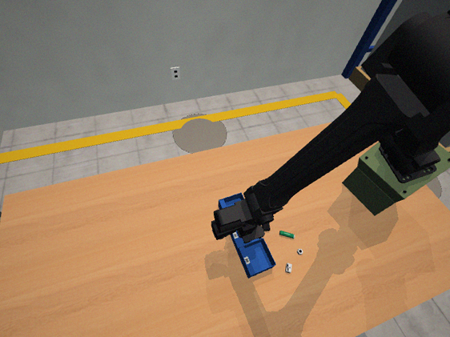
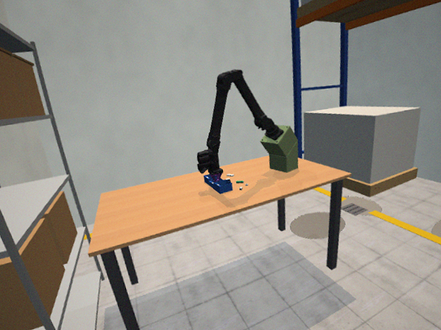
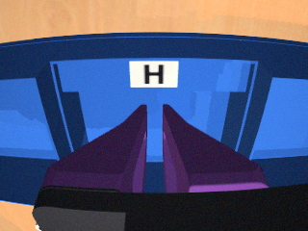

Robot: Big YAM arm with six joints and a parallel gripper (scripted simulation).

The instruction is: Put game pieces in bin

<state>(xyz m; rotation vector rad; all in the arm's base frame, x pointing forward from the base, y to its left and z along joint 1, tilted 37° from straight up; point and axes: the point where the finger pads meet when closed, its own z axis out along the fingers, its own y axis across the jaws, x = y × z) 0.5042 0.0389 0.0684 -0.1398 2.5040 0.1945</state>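
Right now the blue bin is right at my hand. From my hand the other things lie so: green cylinder 150 mm behind, 30 mm to the left, 20 mm below; then white domino 140 mm to the right, 130 mm behind, 20 mm below; then grey nut 170 mm behind, 90 mm to the left, 20 mm below.
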